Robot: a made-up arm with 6 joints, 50 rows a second.
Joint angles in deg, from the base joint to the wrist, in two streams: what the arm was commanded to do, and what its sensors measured. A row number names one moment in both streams.
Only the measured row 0 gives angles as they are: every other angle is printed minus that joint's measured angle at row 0.
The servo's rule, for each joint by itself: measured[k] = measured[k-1] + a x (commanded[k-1-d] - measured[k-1]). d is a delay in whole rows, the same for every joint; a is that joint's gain. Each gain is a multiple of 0.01, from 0.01 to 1. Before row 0 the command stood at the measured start. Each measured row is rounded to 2 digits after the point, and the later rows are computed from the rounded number. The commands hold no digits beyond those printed.
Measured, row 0: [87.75 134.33 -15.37 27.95 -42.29 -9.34]
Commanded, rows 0 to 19: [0.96 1.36 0.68 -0.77 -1.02 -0.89]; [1.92 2.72 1.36 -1.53 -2.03 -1.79]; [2.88 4.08 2.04 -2.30 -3.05 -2.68]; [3.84 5.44 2.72 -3.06 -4.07 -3.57]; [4.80 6.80 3.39 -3.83 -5.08 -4.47]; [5.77 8.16 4.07 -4.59 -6.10 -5.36]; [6.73 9.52 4.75 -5.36 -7.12 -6.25]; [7.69 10.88 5.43 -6.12 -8.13 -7.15]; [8.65 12.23 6.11 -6.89 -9.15 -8.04]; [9.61 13.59 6.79 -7.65 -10.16 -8.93]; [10.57 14.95 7.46 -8.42 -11.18 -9.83]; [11.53 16.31 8.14 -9.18 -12.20 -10.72]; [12.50 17.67 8.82 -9.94 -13.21 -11.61]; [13.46 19.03 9.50 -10.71 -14.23 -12.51]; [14.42 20.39 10.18 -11.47 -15.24 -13.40]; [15.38 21.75 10.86 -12.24 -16.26 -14.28]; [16.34 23.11 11.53 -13.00 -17.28 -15.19]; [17.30 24.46 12.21 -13.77 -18.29 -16.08]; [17.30 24.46 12.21 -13.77 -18.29 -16.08]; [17.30 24.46 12.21 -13.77 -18.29 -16.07]
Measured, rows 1 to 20: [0.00 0.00 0.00 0.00 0.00 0.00]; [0.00 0.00 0.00 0.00 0.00 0.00]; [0.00 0.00 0.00 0.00 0.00 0.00]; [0.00 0.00 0.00 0.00 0.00 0.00]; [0.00 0.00 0.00 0.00 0.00 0.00]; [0.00 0.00 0.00 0.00 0.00 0.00]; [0.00 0.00 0.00 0.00 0.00 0.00]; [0.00 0.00 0.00 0.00 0.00 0.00]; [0.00 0.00 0.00 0.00 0.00 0.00]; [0.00 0.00 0.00 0.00 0.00 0.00]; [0.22 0.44 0.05 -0.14 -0.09 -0.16]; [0.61 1.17 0.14 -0.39 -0.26 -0.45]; [1.13 2.10 0.27 -0.73 -0.51 -0.85]; [1.75 3.17 0.44 -1.15 -0.83 -1.34]; [2.45 4.33 0.65 -1.63 -1.21 -1.90]; [3.21 5.56 0.89 -2.16 -1.65 -2.52]; [4.02 6.83 1.16 -2.74 -2.14 -3.19]; [4.86 8.13 1.46 -3.35 -2.68 -3.90]; [5.73 9.44 1.79 -3.99 -3.26 -4.65]; [6.62 10.77 2.14 -4.65 -3.88 -5.42]
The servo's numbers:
d 10
a 0.23 0.32 0.07 0.18 0.09 0.18

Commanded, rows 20 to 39: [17.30 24.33 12.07 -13.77 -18.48 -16.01]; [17.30 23.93 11.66 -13.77 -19.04 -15.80]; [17.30 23.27 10.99 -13.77 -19.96 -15.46]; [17.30 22.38 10.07 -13.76 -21.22 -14.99]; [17.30 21.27 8.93 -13.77 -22.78 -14.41]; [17.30 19.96 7.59 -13.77 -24.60 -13.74]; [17.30 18.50 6.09 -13.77 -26.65 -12.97]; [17.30 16.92 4.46 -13.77 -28.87 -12.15]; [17.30 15.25 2.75 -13.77 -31.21 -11.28]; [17.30 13.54 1.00 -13.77 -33.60 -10.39]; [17.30 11.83 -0.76 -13.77 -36.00 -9.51]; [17.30 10.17 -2.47 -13.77 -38.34 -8.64]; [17.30 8.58 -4.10 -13.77 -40.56 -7.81]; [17.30 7.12 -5.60 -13.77 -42.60 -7.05]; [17.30 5.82 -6.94 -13.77 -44.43 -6.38]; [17.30 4.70 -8.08 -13.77 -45.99 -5.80]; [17.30 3.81 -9.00 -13.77 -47.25 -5.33]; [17.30 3.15 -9.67 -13.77 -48.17 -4.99]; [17.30 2.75 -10.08 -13.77 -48.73 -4.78]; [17.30 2.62 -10.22 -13.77 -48.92 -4.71]
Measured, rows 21 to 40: [7.53 12.11 2.51 -5.33 -4.54 -6.21]; [8.45 13.45 2.90 -6.02 -5.23 -7.02]; [9.38 14.80 3.31 -6.73 -5.95 -7.85]; [10.32 16.15 3.74 -7.45 -6.70 -8.69]; [11.26 17.51 4.19 -8.17 -7.47 -9.54]; [12.21 18.87 4.66 -8.90 -8.26 -10.39]; [13.16 20.23 5.14 -9.64 -9.07 -11.25]; [14.11 21.58 5.63 -10.38 -9.90 -12.12]; [14.84 22.50 6.09 -10.99 -10.66 -12.83]; [15.41 23.13 6.52 -11.49 -11.35 -13.41]; [15.84 23.51 6.91 -11.90 -11.99 -13.88]; [16.18 23.64 7.24 -12.24 -12.62 -14.23]; [16.44 23.52 7.50 -12.52 -13.28 -14.45]; [16.64 23.16 7.68 -12.74 -13.99 -14.55]; [16.79 22.56 7.77 -12.93 -14.78 -14.52]; [16.91 21.73 7.76 -13.08 -15.66 -14.38]; [17.00 20.70 7.64 -13.20 -16.65 -14.13]; [17.07 19.49 7.42 -13.30 -17.75 -13.77]; [17.12 18.13 7.09 -13.38 -18.96 -13.32]; [17.16 16.66 6.66 -13.45 -20.28 -12.79]
